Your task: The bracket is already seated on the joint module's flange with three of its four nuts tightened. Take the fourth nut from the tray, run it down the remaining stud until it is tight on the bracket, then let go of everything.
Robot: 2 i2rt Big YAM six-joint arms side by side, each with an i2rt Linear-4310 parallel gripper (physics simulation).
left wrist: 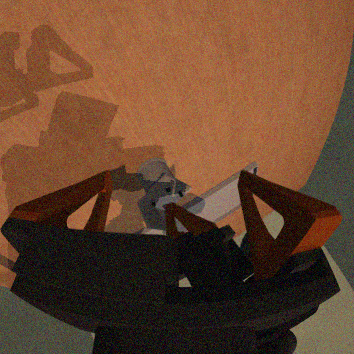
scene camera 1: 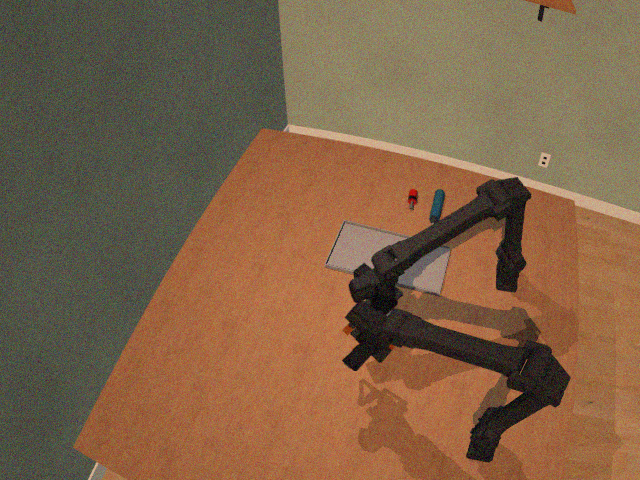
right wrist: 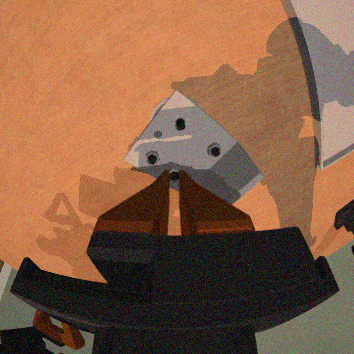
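Pixels of known places: left gripper, between the fingertips: point(left wrist: 174, 177) point(right wrist: 17, 274); right gripper, between the fingertips: point(left wrist: 169, 205) point(right wrist: 173, 177); left arm's base, origin of its link: point(scene camera 1: 482, 443); right arm's base, origin of its link: point(scene camera 1: 506, 278) point(right wrist: 349, 208).
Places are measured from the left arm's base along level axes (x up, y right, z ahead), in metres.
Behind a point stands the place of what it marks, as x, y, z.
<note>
The grey bracket point(left wrist: 157, 195) @[0.066, 0.311, 0.435] point(right wrist: 192, 135) @[0.066, 0.338, 0.455] sits on the joint module, whose round grey edge point(left wrist: 154, 167) @[0.023, 0.297, 0.453] shows behind it. Three dark nuts point(right wrist: 180, 124) @[0.074, 0.334, 0.470] point(right wrist: 214, 150) @[0.074, 0.348, 0.439] point(right wrist: 152, 158) @[0.074, 0.303, 0.456] are on its face. My right gripper point(right wrist: 173, 177) @[0.091, 0.314, 0.444] is shut on a small dark nut point(right wrist: 174, 175) @[0.093, 0.316, 0.447], held at the fingertips over the bracket's shaded near part. The remaining stud is hidden there, and I cannot tell whether the nut touches it. My left gripper point(left wrist: 174, 177) @[0.158, 0.172, 0.465] point(scene camera 1: 369, 338) @[0.158, 0.172, 0.465] is open and empty, to the side of the right gripper. The tray point(scene camera 1: 356, 242) @[0.004, 0.634, 0.635] point(left wrist: 227, 200) @[0.004, 0.621, 0.603] point(right wrist: 327, 15) @[0.004, 0.564, 0.508] lies beside the bracket.
A red-handled tool point(scene camera 1: 412, 196) @[0.034, 0.908, 0.491] and a teal cylinder point(scene camera 1: 437, 205) @[0.041, 0.888, 0.383] lie beyond the tray. The two arms are close together at their wrists, and one left finger point(right wrist: 59, 330) @[0.191, 0.149, 0.396] shows low in the right wrist view. Walls border the table.
</note>
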